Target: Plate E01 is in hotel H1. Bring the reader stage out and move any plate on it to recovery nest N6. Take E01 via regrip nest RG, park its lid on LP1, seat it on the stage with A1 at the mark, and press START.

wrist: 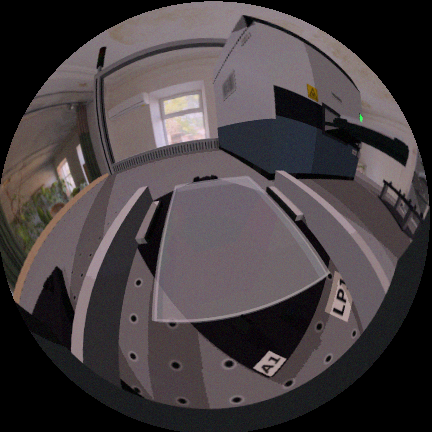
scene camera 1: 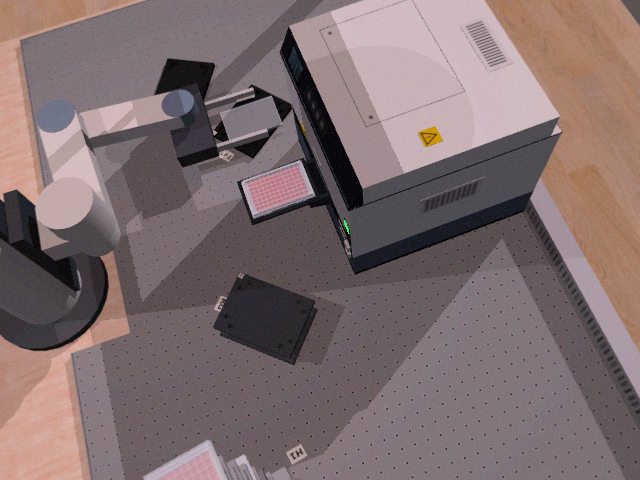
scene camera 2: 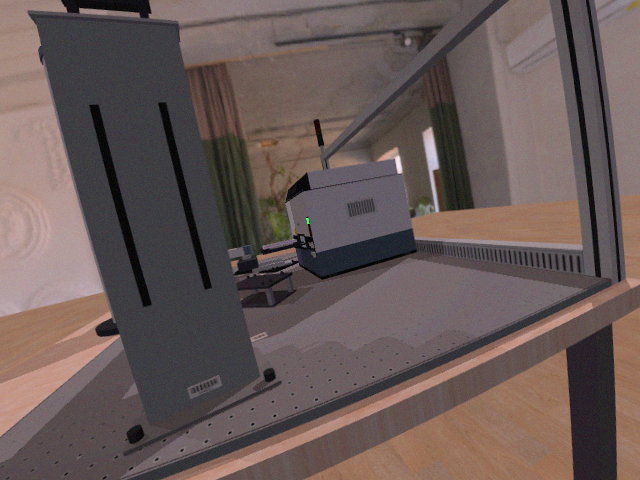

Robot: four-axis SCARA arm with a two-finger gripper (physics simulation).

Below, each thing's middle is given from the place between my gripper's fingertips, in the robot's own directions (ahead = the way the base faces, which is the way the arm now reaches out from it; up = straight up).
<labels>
I see my gripper 30 mm past the black LP1 pad [scene camera 1: 283, 107] and 20 mm above it. The rest, counted from my hand: LP1 label [wrist: 338, 304] (110 mm behind, 70 mm to the right, 30 mm below); reader stage [wrist: 391, 147] (10 mm behind, 270 mm to the right, 100 mm above).
</labels>
